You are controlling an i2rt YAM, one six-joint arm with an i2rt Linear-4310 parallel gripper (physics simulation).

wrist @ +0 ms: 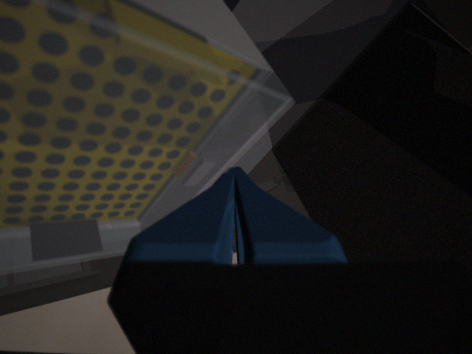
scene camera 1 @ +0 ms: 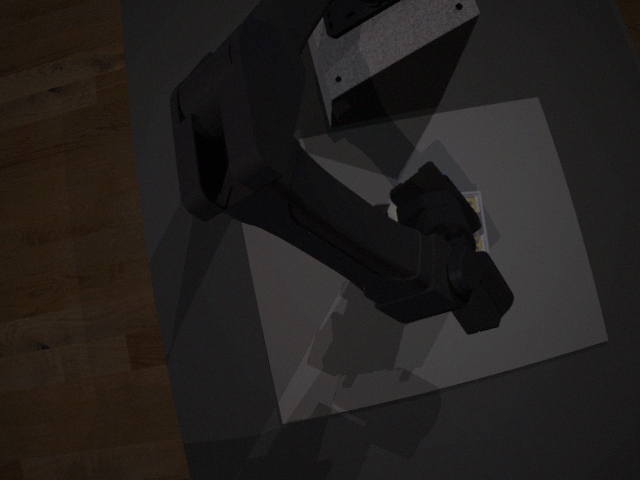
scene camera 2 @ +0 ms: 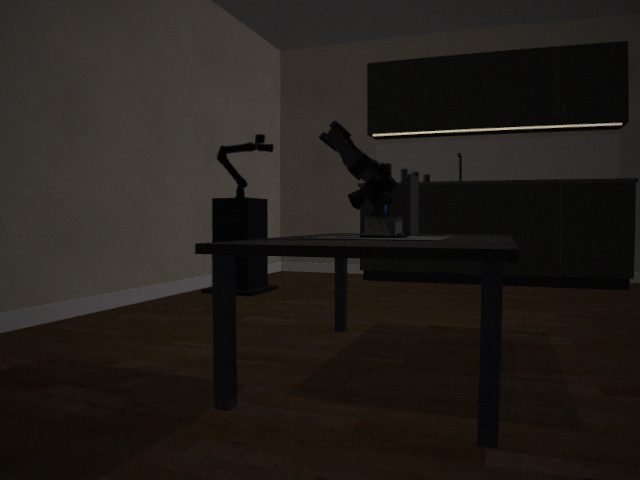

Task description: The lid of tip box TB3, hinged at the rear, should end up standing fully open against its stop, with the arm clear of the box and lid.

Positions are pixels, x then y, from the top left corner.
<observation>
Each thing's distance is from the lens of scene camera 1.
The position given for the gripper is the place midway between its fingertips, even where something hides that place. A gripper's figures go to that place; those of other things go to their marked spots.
gripper (scene camera 1: 428, 185): 0.76 m
tip box (scene camera 1: 473, 198): 0.76 m
grey mat (scene camera 1: 330, 350): 0.78 m
</observation>
